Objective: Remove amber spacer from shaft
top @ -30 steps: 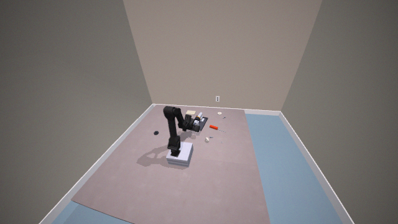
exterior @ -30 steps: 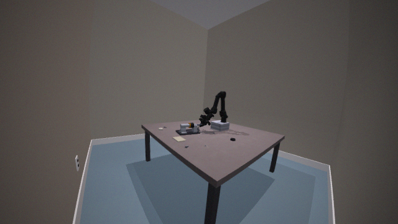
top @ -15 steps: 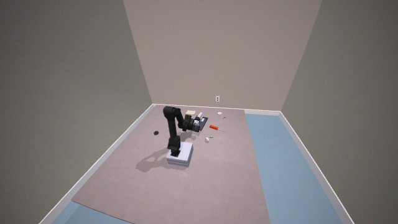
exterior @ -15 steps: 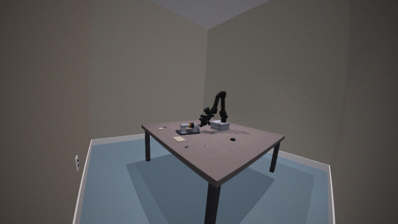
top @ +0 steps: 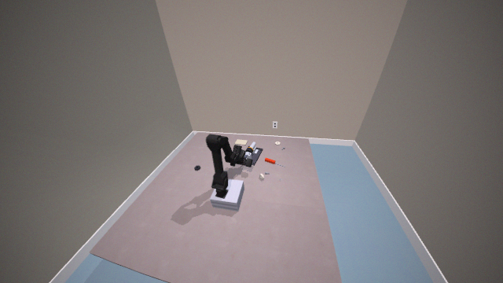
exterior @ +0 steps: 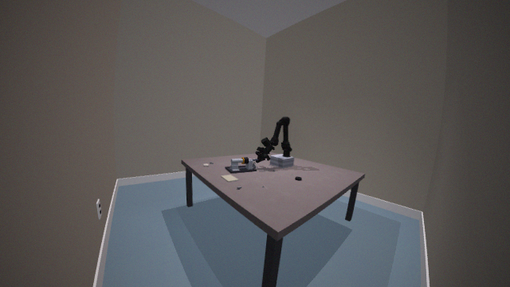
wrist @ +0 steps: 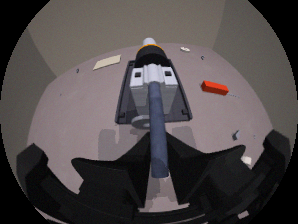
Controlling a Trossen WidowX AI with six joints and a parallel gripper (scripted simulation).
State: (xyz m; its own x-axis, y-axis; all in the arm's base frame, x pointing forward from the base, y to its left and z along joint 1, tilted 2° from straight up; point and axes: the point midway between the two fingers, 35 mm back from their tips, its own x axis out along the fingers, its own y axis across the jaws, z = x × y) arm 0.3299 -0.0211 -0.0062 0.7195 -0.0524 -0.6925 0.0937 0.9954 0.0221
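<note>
Right now my gripper tip is 50 mm short of the blue-grey shaft and 20 mm below it. Round my gripper tip: tan pad 330 mm ahead, 150 mm to the left, 50 mm below; then amber spacer 130 mm ahead, 10 mm to the right, 20 mm above; then black spacer 100 mm ahead, 10 mm to the right, 20 mm above.
</note>
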